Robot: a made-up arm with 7 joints. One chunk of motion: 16 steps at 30 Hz.
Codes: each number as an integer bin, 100 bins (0 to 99) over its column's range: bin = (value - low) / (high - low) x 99, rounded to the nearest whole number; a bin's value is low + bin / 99 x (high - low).
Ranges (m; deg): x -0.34..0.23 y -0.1..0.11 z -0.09..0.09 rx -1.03..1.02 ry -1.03..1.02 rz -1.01..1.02
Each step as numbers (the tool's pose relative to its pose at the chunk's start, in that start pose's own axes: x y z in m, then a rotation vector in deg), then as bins.
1 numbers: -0.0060 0.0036 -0.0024 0.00 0.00 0.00
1 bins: 58 49 48 50 50 49
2 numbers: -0.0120 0.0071 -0.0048 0.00 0.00 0.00
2 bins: 57 50 47 50 50 49
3 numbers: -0.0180 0.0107 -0.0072 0.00 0.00 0.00
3 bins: 56 52 46 50 50 49
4 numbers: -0.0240 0.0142 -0.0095 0.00 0.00 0.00
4 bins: 55 54 44 50 50 49
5 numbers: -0.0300 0.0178 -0.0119 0.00 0.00 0.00
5 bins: 54 56 43 50 50 49
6 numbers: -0.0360 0.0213 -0.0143 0.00 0.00 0.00
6 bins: 53 57 42 50 50 49
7 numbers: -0.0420 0.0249 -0.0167 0.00 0.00 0.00
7 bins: 52 59 40 50 50 49
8 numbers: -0.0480 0.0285 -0.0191 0.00 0.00 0.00
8 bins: 51 61 39 50 50 49
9 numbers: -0.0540 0.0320 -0.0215 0.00 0.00 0.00
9 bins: 50 62 38 50 50 49
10 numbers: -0.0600 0.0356 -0.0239 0.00 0.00 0.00
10 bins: 49 64 36 50 50 49
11 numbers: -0.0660 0.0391 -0.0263 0.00 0.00 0.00
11 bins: 48 66 35 50 50 49
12 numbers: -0.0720 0.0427 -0.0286 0.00 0.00 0.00
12 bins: 47 67 34 50 50 49
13 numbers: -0.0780 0.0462 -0.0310 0.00 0.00 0.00
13 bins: 46 69 32 50 50 49
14 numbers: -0.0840 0.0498 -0.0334 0.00 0.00 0.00
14 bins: 44 71 31 50 50 49
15 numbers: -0.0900 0.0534 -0.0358 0.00 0.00 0.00
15 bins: 43 72 30 50 50 49
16 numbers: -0.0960 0.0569 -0.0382 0.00 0.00 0.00
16 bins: 42 74 28 50 50 49
